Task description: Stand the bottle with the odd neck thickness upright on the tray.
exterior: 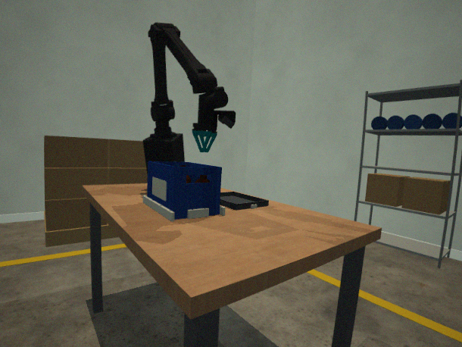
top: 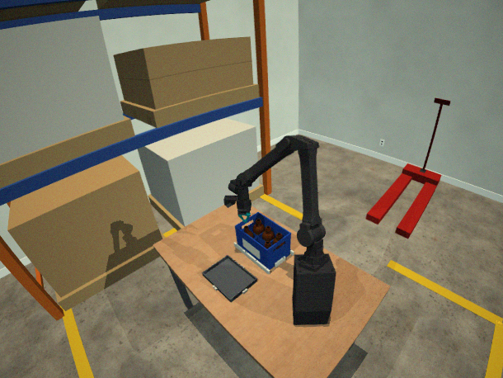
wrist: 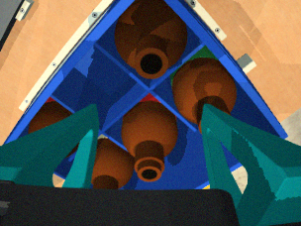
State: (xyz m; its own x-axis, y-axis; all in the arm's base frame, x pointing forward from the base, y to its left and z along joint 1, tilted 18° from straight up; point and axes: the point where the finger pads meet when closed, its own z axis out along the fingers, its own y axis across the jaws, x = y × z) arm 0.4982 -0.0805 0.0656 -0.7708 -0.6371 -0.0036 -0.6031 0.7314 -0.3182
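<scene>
Right now my hand is 150 mm above the bottle. From my hand the other things lie so: crate (90 mm behind, 30 mm to the right, 150 mm below); then dark tray (80 mm behind, 250 mm to the left, 220 mm below).
</scene>
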